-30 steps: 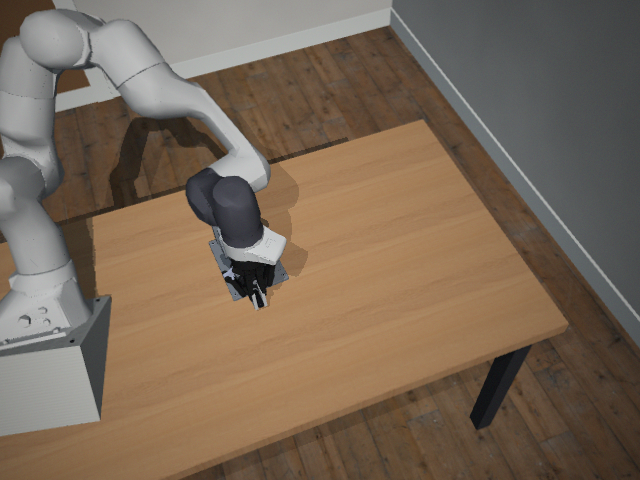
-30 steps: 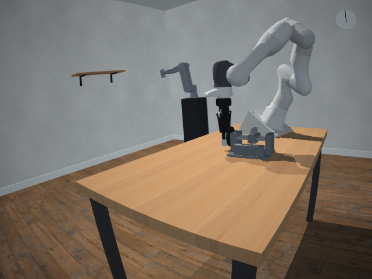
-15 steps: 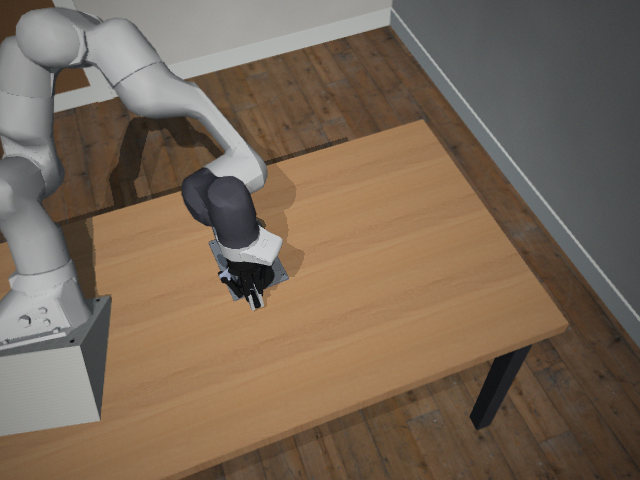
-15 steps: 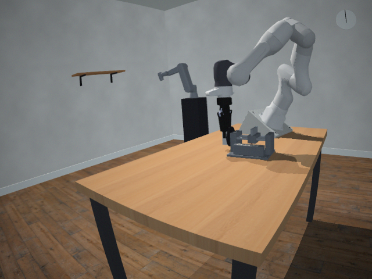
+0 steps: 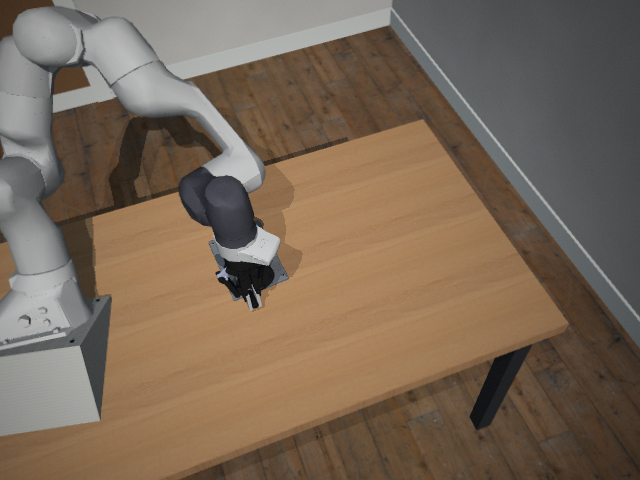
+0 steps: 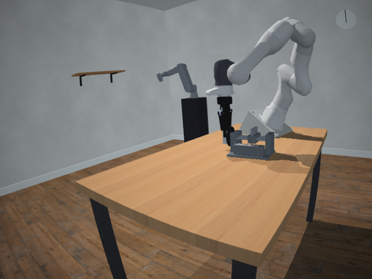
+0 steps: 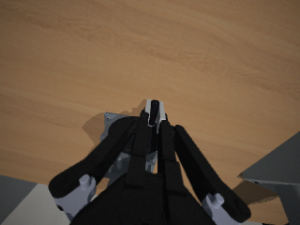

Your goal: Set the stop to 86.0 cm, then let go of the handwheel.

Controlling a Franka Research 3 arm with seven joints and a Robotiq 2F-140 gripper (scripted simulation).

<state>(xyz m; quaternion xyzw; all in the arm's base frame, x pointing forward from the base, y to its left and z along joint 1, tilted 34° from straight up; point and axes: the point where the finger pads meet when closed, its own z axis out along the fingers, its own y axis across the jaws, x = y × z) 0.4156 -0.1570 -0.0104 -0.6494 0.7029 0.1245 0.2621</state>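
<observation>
Right now my hand is 1 cm short of the black handwheel, 2 cm to the right of it and 1 cm above it. The rest, counted from my hand: sliding stop block (4 cm ahead, 16 cm to the left, 2 cm above).
</observation>
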